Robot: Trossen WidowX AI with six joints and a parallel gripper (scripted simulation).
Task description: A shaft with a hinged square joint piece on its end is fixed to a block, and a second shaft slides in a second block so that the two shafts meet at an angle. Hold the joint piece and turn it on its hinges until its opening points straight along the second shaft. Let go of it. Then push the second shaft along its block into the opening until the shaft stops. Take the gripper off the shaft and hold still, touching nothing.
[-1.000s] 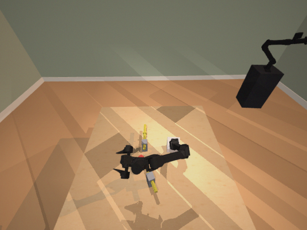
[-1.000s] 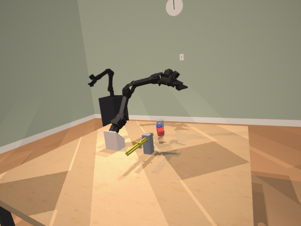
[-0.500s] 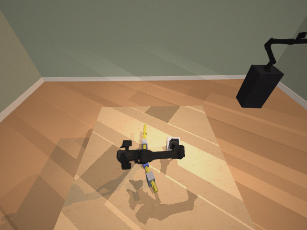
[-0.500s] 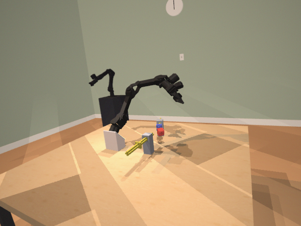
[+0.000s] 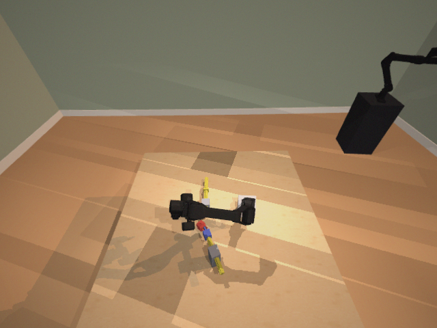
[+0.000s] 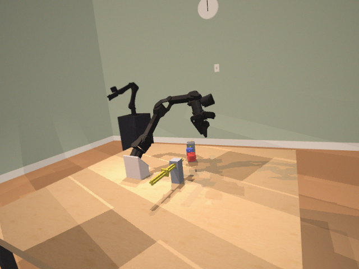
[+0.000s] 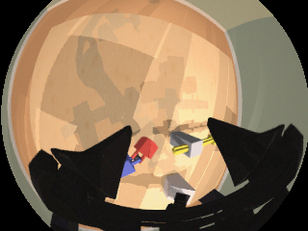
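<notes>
My gripper tip is now 9 cm past the red square joint piece, 1 cm to the left of it and 13 cm above it.
</notes>
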